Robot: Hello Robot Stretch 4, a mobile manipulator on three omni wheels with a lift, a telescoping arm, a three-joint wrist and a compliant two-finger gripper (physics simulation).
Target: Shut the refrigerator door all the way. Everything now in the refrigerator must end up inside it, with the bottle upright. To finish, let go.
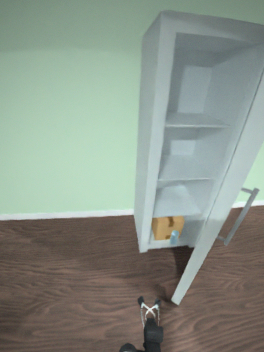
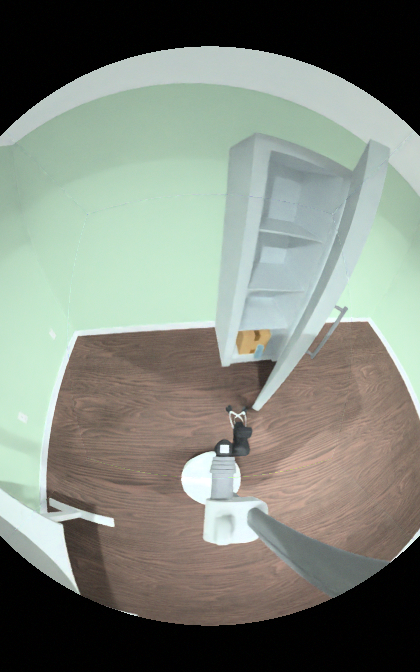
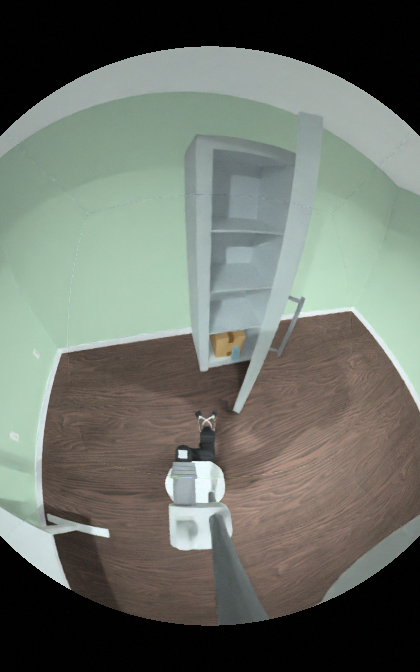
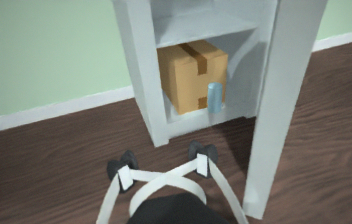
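Where they show: gripper, fingertip midpoint: (image 1: 149, 298) (image 2: 235, 406) (image 3: 205, 410) (image 4: 163, 157); robot's base at its link origin: (image 2: 209, 476) (image 3: 196, 482).
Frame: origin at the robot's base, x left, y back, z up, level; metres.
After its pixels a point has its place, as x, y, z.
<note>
The pale grey refrigerator (image 1: 150, 125) @(-0.053, -1.091, 1.273) (image 2: 235, 240) @(-0.036, -1.186, 1.163) (image 3: 196, 240) @(-0.062, -1.054, 1.233) (image 4: 140, 65) @(-0.066, -1.053, 0.426) stands against the green wall. Its door (image 1: 196, 260) @(-0.353, -0.594, 0.674) (image 2: 357, 225) @(-0.345, -0.599, 1.501) (image 3: 297, 200) @(-0.344, -0.599, 1.519) (image 4: 282, 100) @(-0.359, -0.590, 0.496) is open, swung out towards me on the right. The grey handle (image 1: 241, 217) @(-0.445, -0.578, 1.046) (image 2: 329, 333) @(-0.447, -0.578, 1.042) (image 3: 291, 327) @(-0.449, -0.577, 1.045) is on the door's far right side. A light blue bottle (image 1: 174, 237) @(-0.385, -1.086, 0.216) (image 2: 259, 351) @(-0.393, -1.086, 0.212) (image 3: 235, 352) @(-0.390, -1.086, 0.222) (image 4: 214, 98) @(-0.384, -1.087, 0.190) stands upright in the bottom compartment, in front of a brown box (image 1: 162, 228) @(-0.262, -1.132, 0.284) (image 2: 247, 342) @(-0.267, -1.133, 0.274) (image 3: 220, 345) @(-0.252, -1.130, 0.275) (image 4: 190, 82) @(-0.279, -1.135, 0.271). My gripper (image 1: 149, 302) @(-0.091, -0.425, 0.572) (image 2: 237, 410) @(-0.091, -0.425, 0.572) (image 3: 206, 414) @(-0.091, -0.425, 0.572) (image 4: 163, 157) @(-0.091, -0.425, 0.572) is open and empty, left of the door's free edge.
The upper compartments have shelves. My white base (image 2: 195, 478) @(0.105, 0.007, 0.186) (image 3: 212, 478) @(-0.119, -0.039, 0.187) stands on the wooden floor (image 2: 125, 425) @(0.758, -0.337, -0.028) (image 3: 110, 425) @(0.779, -0.449, -0.028), in front of the refrigerator. A white table leg (image 2: 95, 518) (image 3: 90, 528) is at the lower left. Room walls rise behind and on both sides.
</note>
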